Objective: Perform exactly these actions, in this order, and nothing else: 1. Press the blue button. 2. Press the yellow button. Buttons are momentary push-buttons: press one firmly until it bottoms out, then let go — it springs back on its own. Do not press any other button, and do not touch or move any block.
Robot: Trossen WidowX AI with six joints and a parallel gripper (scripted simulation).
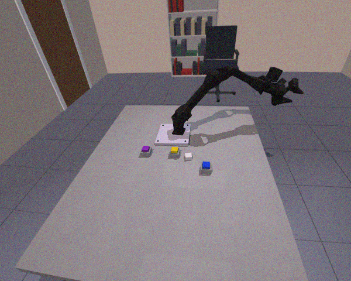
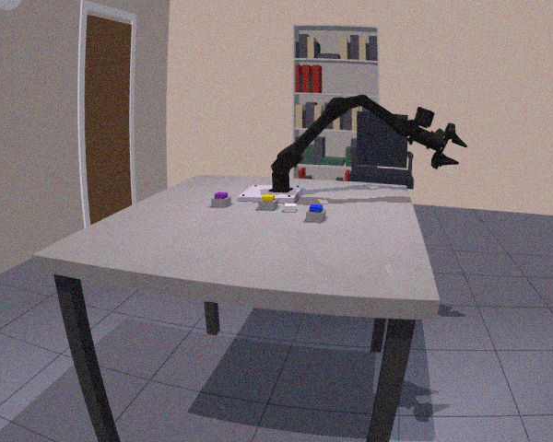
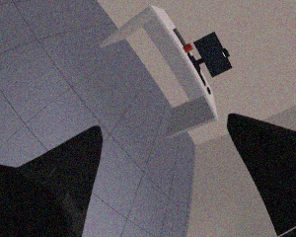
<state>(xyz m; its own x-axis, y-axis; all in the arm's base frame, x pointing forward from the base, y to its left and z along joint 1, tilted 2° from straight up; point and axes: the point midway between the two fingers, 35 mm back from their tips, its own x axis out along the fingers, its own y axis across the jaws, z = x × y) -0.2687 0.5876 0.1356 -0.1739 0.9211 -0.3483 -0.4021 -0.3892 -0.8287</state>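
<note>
My gripper tip is now 510 mm short of the blue button, 410 mm to the left of it and 140 mm above it. The rest, counted from my gripper tip: purple button (730 mm to the right, 470 mm ahead, 140 mm below); yellow button (580 mm to the right, 450 mm ahead, 140 mm below); small white block (510 mm to the right, 450 mm ahead, 160 mm below).
</note>
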